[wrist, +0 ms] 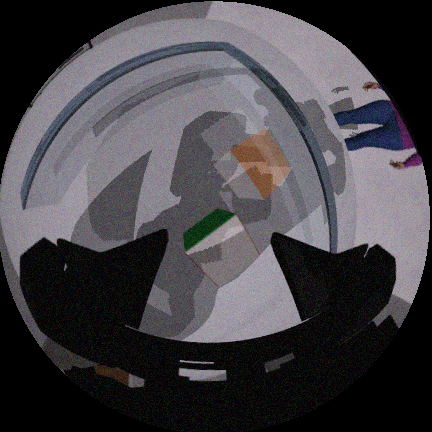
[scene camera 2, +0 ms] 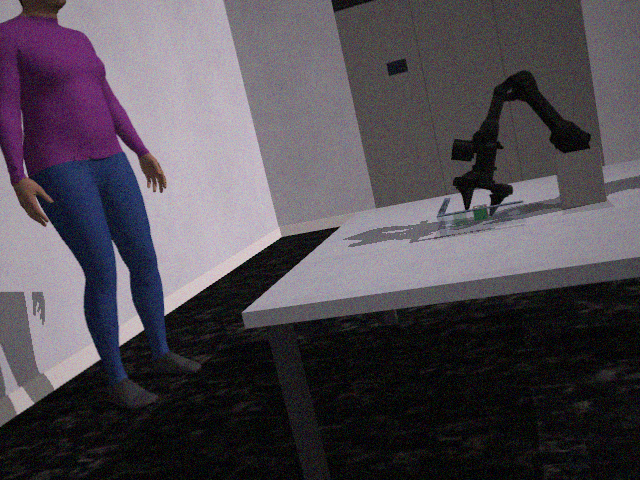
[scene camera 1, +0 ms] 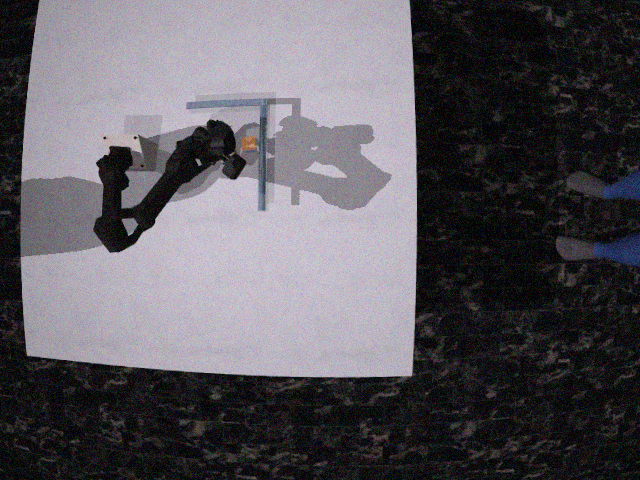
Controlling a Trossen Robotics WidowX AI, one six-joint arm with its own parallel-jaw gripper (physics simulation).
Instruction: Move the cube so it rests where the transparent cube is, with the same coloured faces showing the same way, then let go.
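Where they show: gripper, fingertip midpoint: [wrist: 221, 236] [scene camera 1: 230, 156]; arm's base, link origin: [scene camera 2: 581, 165] [scene camera 1: 121, 155].
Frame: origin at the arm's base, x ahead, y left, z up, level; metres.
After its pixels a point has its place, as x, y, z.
The solid cube [scene camera 2: 480, 212] [wrist: 222, 250] shows a dark green side and a pale whitish face; in scene camera 1 the arm hides it. The transparent cube [scene camera 1: 249, 143] {0.364, 0.070, -0.065} [scene camera 2: 459, 220] [wrist: 262, 164] {0.356, 0.069, -0.065} shows orange in scene camera 1 and the wrist view, and pale green in scene camera 2. It stands beside the solid cube, towards the corner of the blue-edged walls. My gripper [scene camera 2: 480, 210] {0.309, 0.032, -0.086} [wrist: 221, 236] {0.309, 0.032, -0.086} is open and empty, pointing down, low over the solid cube. In the wrist view its fingers are on either side of the solid cube, apart from it.
Two see-through walls with blue top edges [scene camera 1: 262, 170] {0.414, -0.006, -0.045} [scene camera 2: 443, 207] {0.406, 0.063, -0.045} [wrist: 95, 80] meet in a corner past the transparent cube. They stand on the white table [scene camera 1: 206, 299] {0.276, -0.393, -0.105} [scene camera 2: 361, 273] {0.548, 0.509, -0.105}. A person [scene camera 2: 62, 103] [wrist: 375, 125] stands beyond the table. Arm shadows fall across both cubes' area.
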